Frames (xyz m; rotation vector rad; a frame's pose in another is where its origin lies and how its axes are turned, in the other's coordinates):
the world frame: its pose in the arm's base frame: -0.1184 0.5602 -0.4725 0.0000 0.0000 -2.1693
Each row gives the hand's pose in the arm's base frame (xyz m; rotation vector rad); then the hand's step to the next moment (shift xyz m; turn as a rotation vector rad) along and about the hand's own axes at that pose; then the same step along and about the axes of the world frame.
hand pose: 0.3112 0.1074 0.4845 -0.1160 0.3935 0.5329
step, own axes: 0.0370 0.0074 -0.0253 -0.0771 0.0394 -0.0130
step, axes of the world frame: -0.0248 0.0035 -0.0379 0.0526 -0.0676 0.0182
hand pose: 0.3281 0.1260 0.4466 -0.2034 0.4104 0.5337
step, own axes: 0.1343 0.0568 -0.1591 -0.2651 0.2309 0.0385
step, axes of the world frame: -0.0643 -0.0158 -0.2054 0.1074 -0.3111 0.1296
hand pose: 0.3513 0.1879 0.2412 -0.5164 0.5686 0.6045
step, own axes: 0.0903 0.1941 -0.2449 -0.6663 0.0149 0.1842
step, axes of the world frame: 0.0618 -0.1358 -0.2890 0.3346 -0.2583 0.5472
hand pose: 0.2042 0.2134 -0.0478 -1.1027 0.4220 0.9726
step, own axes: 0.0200 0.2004 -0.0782 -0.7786 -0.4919 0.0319
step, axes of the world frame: 0.1111 -0.0960 -0.1585 0.3196 0.1951 0.8420
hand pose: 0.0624 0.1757 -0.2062 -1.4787 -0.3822 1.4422
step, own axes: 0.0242 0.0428 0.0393 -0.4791 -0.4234 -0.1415
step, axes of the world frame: 0.0127 -0.0470 -0.0398 0.0996 0.2847 0.5813
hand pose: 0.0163 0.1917 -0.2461 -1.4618 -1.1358 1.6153
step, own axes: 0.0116 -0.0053 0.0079 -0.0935 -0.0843 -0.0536
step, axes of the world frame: -0.0038 -0.0145 0.0001 0.0010 0.0739 0.1152
